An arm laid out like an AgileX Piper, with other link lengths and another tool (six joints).
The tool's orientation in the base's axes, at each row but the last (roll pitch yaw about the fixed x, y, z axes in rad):
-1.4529, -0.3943, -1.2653
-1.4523, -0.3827, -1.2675
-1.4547, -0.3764, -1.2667
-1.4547, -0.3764, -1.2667
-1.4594, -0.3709, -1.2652
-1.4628, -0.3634, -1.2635
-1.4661, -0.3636, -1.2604
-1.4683, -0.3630, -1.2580
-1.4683, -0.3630, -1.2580
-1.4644, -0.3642, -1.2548
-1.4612, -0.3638, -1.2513
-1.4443, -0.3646, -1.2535
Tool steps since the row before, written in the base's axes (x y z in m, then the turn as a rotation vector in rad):
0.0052, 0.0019, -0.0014, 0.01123, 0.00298, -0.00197
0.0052, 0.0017, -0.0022, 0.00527, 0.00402, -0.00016
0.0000, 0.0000, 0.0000, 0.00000, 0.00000, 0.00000
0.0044, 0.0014, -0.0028, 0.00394, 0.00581, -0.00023
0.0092, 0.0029, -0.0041, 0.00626, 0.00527, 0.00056
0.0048, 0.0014, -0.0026, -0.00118, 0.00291, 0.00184
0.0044, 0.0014, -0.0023, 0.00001, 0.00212, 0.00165
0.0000, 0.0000, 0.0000, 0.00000, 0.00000, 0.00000
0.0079, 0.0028, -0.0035, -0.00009, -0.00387, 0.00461
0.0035, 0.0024, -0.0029, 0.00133, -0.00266, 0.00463
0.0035, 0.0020, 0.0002, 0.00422, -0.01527, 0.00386
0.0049, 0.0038, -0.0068, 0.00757, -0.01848, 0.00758
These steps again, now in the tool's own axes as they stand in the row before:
-0.0008, 0.0018, 0.0054, -0.00026, 0.00338, 0.01129
-0.0009, 0.0026, 0.0052, -0.00216, 0.00004, 0.00627
0.0000, 0.0000, 0.0000, 0.00000, 0.00000, 0.00000
-0.0010, 0.0031, 0.0043, -0.00414, -0.00074, 0.00562
-0.0015, 0.0049, 0.0092, -0.00273, -0.00081, 0.00769
-0.0008, 0.0030, 0.0047, -0.00227, -0.00284, 0.00006
-0.0008, 0.0026, 0.0044, -0.00130, -0.00218, 0.00089
0.0000, 0.0000, 0.0000, 0.00000, 0.00000, 0.00000
-0.0015, 0.0040, 0.0080, 0.00505, -0.00313, -0.00096
-0.0021, 0.0027, 0.0038, 0.00440, -0.00321, 0.00078
-0.0007, 0.0000, 0.0040, 0.01616, 0.00192, -0.00101
-0.0044, 0.0063, 0.0051, 0.02131, 0.00020, 0.00141

